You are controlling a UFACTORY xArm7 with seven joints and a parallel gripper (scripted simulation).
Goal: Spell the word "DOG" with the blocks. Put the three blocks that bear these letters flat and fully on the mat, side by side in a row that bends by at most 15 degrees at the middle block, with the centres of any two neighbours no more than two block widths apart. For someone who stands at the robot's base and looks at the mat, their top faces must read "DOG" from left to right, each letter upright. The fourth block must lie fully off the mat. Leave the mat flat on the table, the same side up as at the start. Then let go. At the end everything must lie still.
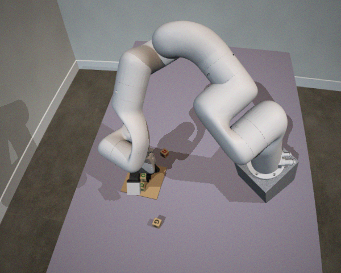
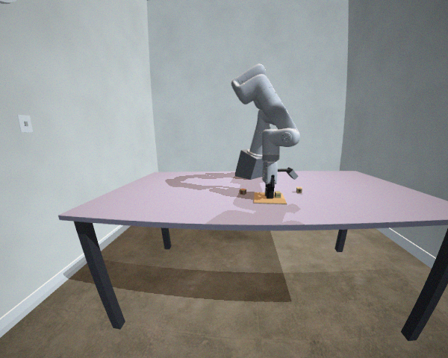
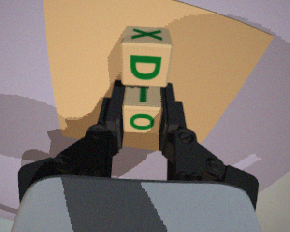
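The O block is 10 mm below my hand. The rest, counted from my hand: G block: 90 mm behind, 160 mm to the left, 10 mm below; then mat: 20 mm below; then D block: 40 mm to the left, 10 mm below.
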